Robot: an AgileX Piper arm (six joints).
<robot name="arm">
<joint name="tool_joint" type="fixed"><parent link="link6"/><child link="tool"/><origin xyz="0 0 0" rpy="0 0 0"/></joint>
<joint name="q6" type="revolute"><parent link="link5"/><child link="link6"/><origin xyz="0 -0.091 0" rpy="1.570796 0 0"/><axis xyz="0 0 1"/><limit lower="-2.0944" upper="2.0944"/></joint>
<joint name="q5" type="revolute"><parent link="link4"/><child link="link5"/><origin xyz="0 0 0" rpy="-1.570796 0 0"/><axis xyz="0 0 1"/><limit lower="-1.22" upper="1.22"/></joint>
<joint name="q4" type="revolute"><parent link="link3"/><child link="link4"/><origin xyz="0.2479 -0.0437 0" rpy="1.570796 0 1.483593"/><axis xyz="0 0 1"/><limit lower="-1.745" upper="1.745"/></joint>
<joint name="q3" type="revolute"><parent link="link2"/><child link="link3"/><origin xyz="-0.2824 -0.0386 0" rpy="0 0 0"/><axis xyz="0 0 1"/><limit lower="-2.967" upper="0"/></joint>
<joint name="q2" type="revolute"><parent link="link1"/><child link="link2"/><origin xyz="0 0 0" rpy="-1.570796 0 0"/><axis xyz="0 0 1"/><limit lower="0" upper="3.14"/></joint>
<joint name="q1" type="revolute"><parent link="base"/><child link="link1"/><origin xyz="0 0 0.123" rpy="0 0 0"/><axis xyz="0 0 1"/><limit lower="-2.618" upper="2.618"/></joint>
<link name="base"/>
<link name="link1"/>
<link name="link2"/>
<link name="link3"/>
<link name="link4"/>
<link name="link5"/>
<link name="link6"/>
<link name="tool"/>
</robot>
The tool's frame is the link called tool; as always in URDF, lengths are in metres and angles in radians.
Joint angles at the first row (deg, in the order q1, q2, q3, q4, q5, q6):
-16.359, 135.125, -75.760, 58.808, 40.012, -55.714
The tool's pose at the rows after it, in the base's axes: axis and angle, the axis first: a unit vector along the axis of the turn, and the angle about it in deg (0 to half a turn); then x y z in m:
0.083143 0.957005 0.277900 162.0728 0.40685 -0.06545 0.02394
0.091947 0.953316 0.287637 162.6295 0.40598 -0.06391 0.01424
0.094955 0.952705 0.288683 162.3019 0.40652 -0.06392 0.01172
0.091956 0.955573 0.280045 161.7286 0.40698 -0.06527 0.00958
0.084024 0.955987 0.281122 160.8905 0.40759 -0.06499 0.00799
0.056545 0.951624 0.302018 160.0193 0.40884 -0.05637 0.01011
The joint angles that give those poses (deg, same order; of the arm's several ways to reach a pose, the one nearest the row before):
-16.358, 136.279, -76.052, 61.962, 40.148, -57.442
-16.358, 137.837, -76.129, 63.929, 40.435, -58.491
-16.359, 138.266, -76.187, 64.952, 40.159, -59.237
-16.359, 138.490, -76.189, 65.144, 39.035, -60.180
-16.358, 138.796, -76.187, 66.482, 38.934, -62.461
-15.642, 138.864, -76.190, 68.763, 41.275, -66.425

